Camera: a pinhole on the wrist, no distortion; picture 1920 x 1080 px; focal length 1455.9 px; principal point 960.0 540.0 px. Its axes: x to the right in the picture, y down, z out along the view. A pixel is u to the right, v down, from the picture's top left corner.
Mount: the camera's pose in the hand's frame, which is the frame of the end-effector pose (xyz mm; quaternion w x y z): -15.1 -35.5 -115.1 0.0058 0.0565 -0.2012 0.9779
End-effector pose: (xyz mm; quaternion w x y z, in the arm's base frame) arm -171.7 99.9 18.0 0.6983 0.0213 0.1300 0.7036
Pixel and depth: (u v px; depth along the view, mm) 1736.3 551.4 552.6
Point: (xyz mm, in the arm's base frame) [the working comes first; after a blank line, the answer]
In the camera's frame: 294.7 4.3 552.6

177.9 -83.3 406.4
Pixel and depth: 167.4 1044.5 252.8
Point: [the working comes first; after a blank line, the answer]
In the camera's frame: -137.6 87.6 252.8

47.9 252.3 13.7
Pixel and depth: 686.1 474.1 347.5
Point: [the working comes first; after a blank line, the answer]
In the camera's frame: -65.4 -15.7 347.5

22.4 216.2 165.1
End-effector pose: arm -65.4 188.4 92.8 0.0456 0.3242 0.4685 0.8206
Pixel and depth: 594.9 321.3 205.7
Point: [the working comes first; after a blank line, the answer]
In the camera's frame: -51.6 -30.9 205.7

-86.8 318.1 79.7
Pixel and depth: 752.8 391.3 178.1
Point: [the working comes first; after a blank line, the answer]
In the camera's frame: -25.3 -18.2 178.1

-79.5 287.4 54.8
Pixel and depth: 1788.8 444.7 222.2
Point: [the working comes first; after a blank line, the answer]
In the camera's frame: 126.5 -14.5 222.2

62.4 285.9 -15.1
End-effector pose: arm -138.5 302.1 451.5 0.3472 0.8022 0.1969 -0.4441
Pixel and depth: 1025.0 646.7 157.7
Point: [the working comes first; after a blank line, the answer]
In the camera's frame: 7.0 11.6 157.7

-223.5 357.5 405.6
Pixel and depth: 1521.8 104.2 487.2
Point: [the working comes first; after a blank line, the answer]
In the camera's frame: 188.0 -145.8 487.2

-509.3 67.6 388.7
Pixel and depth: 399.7 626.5 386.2
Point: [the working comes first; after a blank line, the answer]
In the camera's frame: -148.6 22.9 386.2

-298.0 289.7 147.8
